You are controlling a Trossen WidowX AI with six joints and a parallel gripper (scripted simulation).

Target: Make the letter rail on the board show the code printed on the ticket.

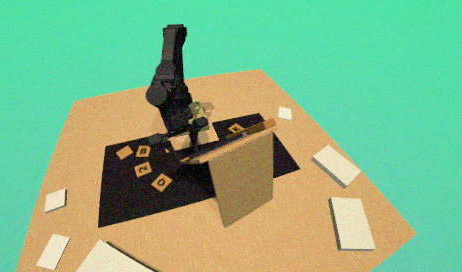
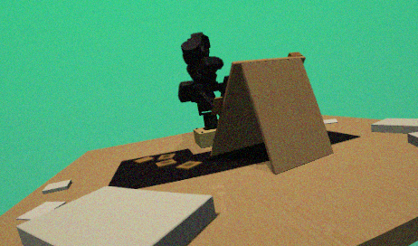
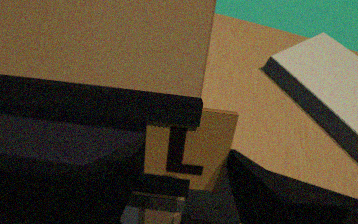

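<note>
Right now the white ticket is 70 mm behind my gripper tip, 60 mm to the left of it and 70 mm below it. From my gripper tip the other things lie so: black mat 160 mm behind, 40 mm to the left, 160 mm below.
</note>
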